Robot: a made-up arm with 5 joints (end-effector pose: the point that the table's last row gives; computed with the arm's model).
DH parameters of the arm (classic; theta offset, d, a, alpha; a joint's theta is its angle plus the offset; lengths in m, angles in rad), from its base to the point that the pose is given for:
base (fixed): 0.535 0 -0.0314 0
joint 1: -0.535 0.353 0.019 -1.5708
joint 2: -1.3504 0 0.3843 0
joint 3: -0.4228 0 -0.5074 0
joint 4: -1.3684 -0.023 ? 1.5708
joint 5: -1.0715 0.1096 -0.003 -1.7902
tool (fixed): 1.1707 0.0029 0 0
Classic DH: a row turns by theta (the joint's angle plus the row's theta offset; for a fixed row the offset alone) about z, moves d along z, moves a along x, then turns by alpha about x.
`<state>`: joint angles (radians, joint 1 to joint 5).
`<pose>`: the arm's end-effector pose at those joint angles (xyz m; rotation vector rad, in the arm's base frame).
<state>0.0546 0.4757 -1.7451 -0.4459 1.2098</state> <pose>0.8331 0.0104 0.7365 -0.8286 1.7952 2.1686</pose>
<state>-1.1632 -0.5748 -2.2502 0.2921 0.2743</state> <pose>-0.0814 0.0624 1.3761 0.3111 2.1648 -0.0354</pose>
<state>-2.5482 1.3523 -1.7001 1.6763 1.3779</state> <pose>-0.5303 -0.3299 -0.2275 1.1068 -2.0004 1.7638</pose>
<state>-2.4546 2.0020 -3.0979 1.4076 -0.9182</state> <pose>-0.7298 -0.5648 -0.1563 -0.9112 -1.0369 -2.2216</pose>
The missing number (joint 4, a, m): -0.121
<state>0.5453 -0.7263 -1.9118 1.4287 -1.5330</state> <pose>0.0936 0.0292 1.2446 1.1397 -2.0150 1.4152</pose>
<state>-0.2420 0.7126 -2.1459 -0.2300 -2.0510</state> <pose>0.8714 -0.2643 0.7422 -0.1413 -1.9456 1.7384</pose>
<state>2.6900 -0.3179 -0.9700 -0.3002 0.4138</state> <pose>-0.5534 0.2603 0.8182 2.2245 0.0723 -0.2448</pose>
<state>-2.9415 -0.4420 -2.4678 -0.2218 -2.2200</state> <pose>0.1323 0.0431 1.3452 -1.5910 0.9893 0.8546</pose>
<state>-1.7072 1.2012 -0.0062 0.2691 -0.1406</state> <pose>-0.0295 0.1070 0.0025 -0.2610 0.3716 -2.1367</pose>
